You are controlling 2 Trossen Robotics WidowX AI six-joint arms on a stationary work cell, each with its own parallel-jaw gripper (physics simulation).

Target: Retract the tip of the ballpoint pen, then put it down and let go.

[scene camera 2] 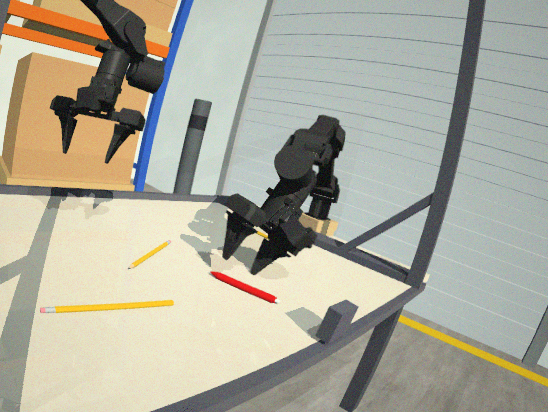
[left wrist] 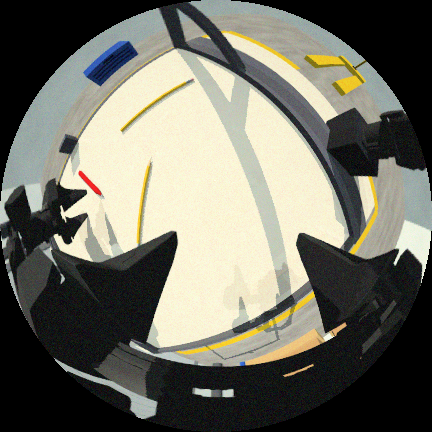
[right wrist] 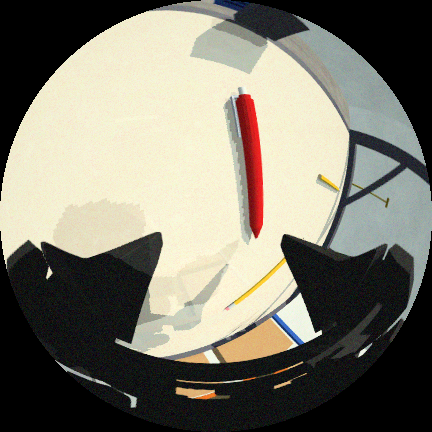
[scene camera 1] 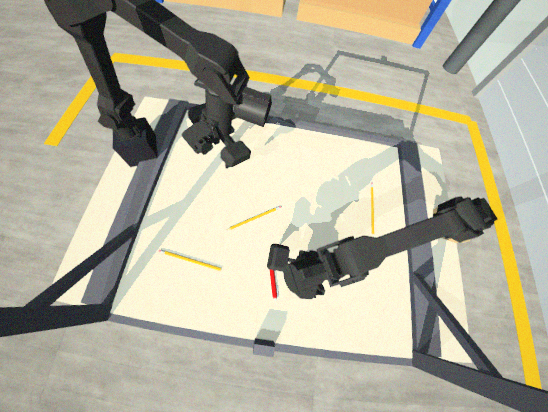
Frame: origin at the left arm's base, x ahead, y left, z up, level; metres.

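Seen in the pictures: left gripper, between the fingertips: (scene camera 2: 84, 158) (left wrist: 240, 238) (scene camera 1: 217, 156); right gripper, between the fingertips: (scene camera 2: 238, 267) (left wrist: 86, 203) (right wrist: 224, 240) (scene camera 1: 285, 261); left arm's base, origin of its link: (left wrist: 368, 140) (scene camera 1: 129, 132); right arm's base, origin of its link: (scene camera 2: 317, 217).
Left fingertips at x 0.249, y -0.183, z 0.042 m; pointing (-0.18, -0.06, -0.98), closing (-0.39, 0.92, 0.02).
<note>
Offsets run from my left fingertips to a thing's middle. Level surfaces: height alone.
The red ballpoint pen {0.073 m ahead, 0.328 m right, 0.142 m down} (scene camera 1: 273, 285) (scene camera 2: 244, 287) (left wrist: 90, 183) (right wrist: 254, 165) lies flat on the cream table {0.148 m down} (scene camera 1: 325, 325) (scene camera 2: 100, 365). In the right wrist view its pale push button and clip are at the upper end, and its red cone points down between the finger lines; I cannot tell whether a metal point sticks out. My right gripper (scene camera 1: 290, 275) (scene camera 2: 240, 266) (left wrist: 86, 203) (right wrist: 224, 240) is open and empty, above the table close to the cone end, not touching the pen. My left gripper (scene camera 1: 216, 145) (scene camera 2: 86, 157) (left wrist: 240, 238) is open and empty, high over the table's far left part.
A yellow pencil {0.062 m ahead, 0.148 m right, 0.145 m down} (scene camera 1: 255, 217) (scene camera 2: 149, 254) (left wrist: 144, 200) lies mid-table. A second pencil {0.146 m back, 0.225 m right, 0.145 m down} (scene camera 1: 192, 260) (scene camera 2: 107, 306) (left wrist: 155, 103) lies left of the pen. A third pencil (scene camera 1: 372, 208) (right wrist: 260, 283) lies beyond the right gripper. A dark block {0.000 m ahead, 0.491 m right, 0.117 m down} (scene camera 1: 264, 346) (scene camera 2: 337, 320) stands at the table edge near the pen.
</note>
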